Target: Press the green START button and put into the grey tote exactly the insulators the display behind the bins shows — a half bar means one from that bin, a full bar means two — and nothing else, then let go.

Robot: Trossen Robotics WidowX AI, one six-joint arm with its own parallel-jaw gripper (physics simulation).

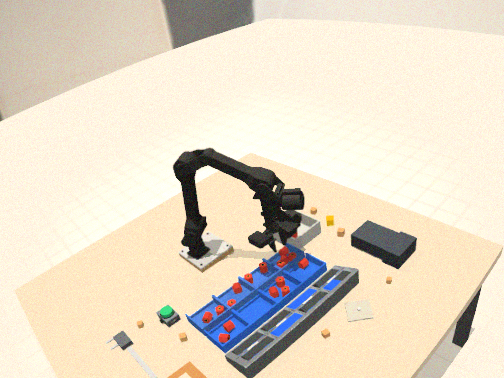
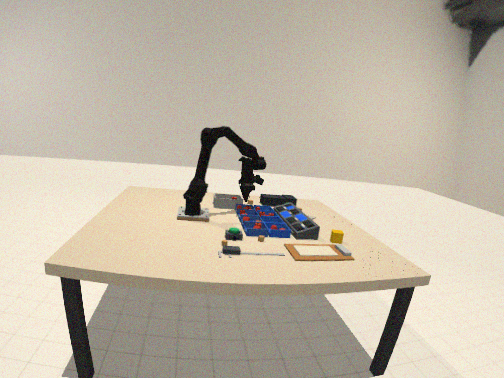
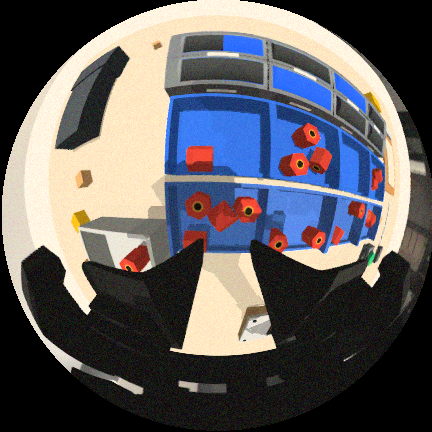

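Seen in the pictures: gripper, fingertip midpoint: (image 1: 279,248) (image 2: 245,201) (image 3: 226,244); arm's base, origin of the base link: (image 1: 198,251) (image 2: 191,213).
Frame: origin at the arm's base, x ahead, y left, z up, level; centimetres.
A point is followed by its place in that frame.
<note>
My black gripper (image 1: 280,246) @[y 13.2, x 27.7, z 4.2 cm] (image 2: 245,199) @[y 13.2, x 27.7, z 4.2 cm] (image 3: 226,244) @[y 13.2, x 27.7, z 4.2 cm] is open and empty, pointing down above the tote-side end of the blue bins (image 1: 257,306) (image 3: 215,125). A red insulator (image 3: 194,241) lies in the end bin near its left fingertip; several others share that bin. The grey tote (image 1: 312,232) @[y 28.9, x 29.0, z 0.8 cm] (image 2: 227,202) @[y 21.1, x 20.1, z 1.2 cm] (image 3: 117,225) @[y 26.1, x 28.8, z 1.4 cm] beside the bins holds a red insulator (image 3: 135,260) @[y 23.4, x 25.0, z 2.9 cm]; its floor is partly hidden. The display (image 1: 242,364) @[y -26.8, x 49.1, z 3.2 cm] (image 2: 309,233) @[y -27.0, x 46.6, z 0.5 cm] (image 3: 174,65) @[y 17.9, x 47.9, z 1.5 cm] shows a half bar (image 3: 243,45) @[y 9.8, x 49.6, z 3.3 cm] and two full bars, one (image 3: 300,87) @[y 3.2, x 44.6, z 1.8 cm] in the lower row, one (image 3: 350,91) @[y -7.5, x 48.4, z 3.6 cm] in the upper row. The green START button (image 1: 167,311) @[y -26.4, x 15.9, z 1.8 cm] (image 2: 234,230) @[y -28.1, x 14.6, z 1.6 cm] stands apart.
A dark block (image 1: 382,242) @[y 33.8, x 54.4, z 3.0 cm] (image 2: 278,199) @[y 31.4, x 51.6, z 2.2 cm] (image 3: 92,100) @[y 31.7, x 48.4, z 1.5 cm] stands beyond the tote. A yellow cube (image 1: 330,220) @[y 38.5, x 30.0, z 0.1 cm] and small tan cubes lie around. A plug-like dark tool (image 1: 123,340) @[y -42.4, x 12.1, z -0.3 cm] (image 2: 231,250) @[y -44.1, x 10.7, z -0.6 cm] and an orange-brown frame (image 2: 294,254) @[y -45.1, x 33.3, z -1.6 cm] lie past the button. A flat pale plate (image 1: 358,310) @[y 8.3, x 61.1, z -1.6 cm] lies behind the display.
</note>
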